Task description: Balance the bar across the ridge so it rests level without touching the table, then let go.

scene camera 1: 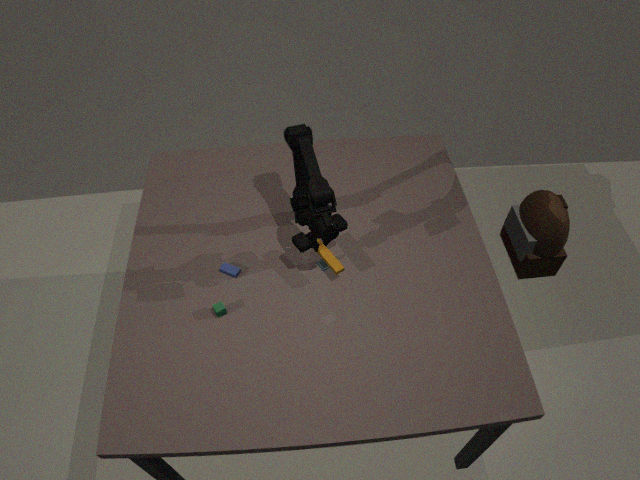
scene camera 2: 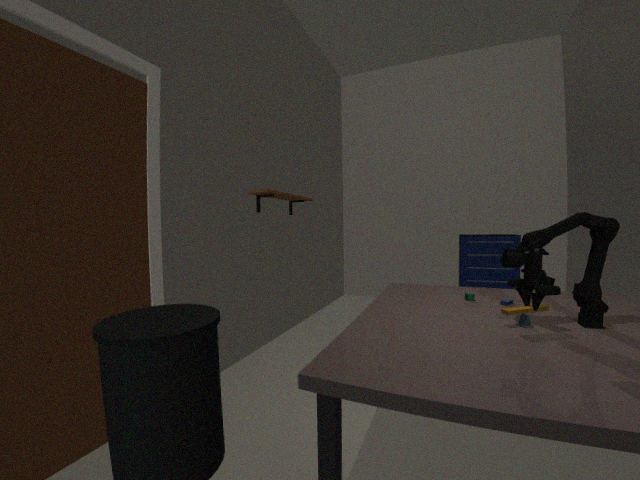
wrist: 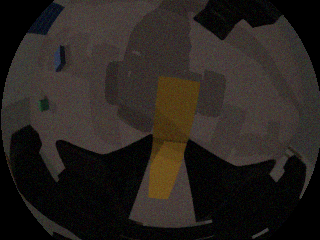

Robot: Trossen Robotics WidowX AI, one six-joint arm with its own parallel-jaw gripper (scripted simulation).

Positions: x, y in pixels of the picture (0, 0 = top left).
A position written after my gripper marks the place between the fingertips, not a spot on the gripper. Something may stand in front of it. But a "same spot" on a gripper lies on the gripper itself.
Scene:
my gripper: scene camera 1 320, 248; scene camera 2; wrist
same spot on my gripper: [wrist: 98, 185] = [scene camera 2: 528, 288]

